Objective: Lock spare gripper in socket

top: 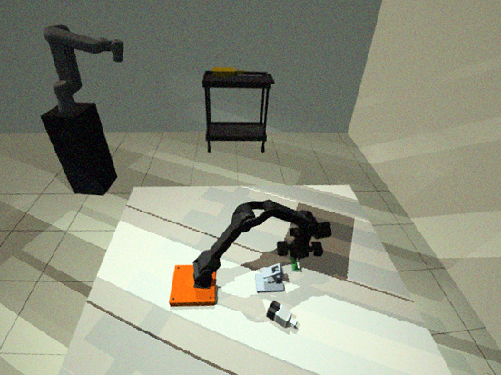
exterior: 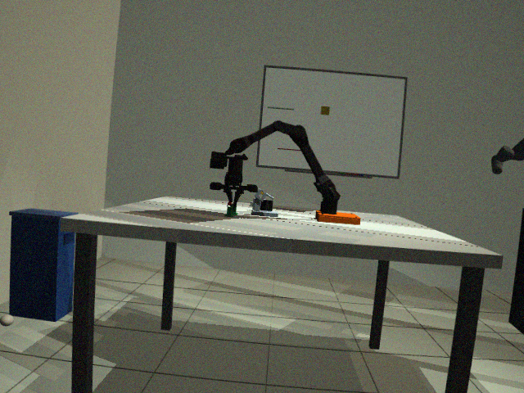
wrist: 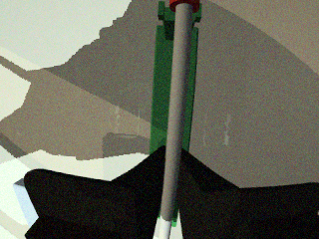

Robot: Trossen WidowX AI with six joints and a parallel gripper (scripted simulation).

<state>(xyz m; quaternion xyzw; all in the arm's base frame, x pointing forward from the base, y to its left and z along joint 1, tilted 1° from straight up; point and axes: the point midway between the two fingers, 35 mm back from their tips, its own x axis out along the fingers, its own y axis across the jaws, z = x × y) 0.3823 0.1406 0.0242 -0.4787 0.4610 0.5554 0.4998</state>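
Now: the green bracket 20 mm to the left of my gripper tip. Round my gripper tip: socket 110 mm behind, 110 mm to the right, 30 mm above; then spare gripper 70 mm behind, 260 mm to the right.
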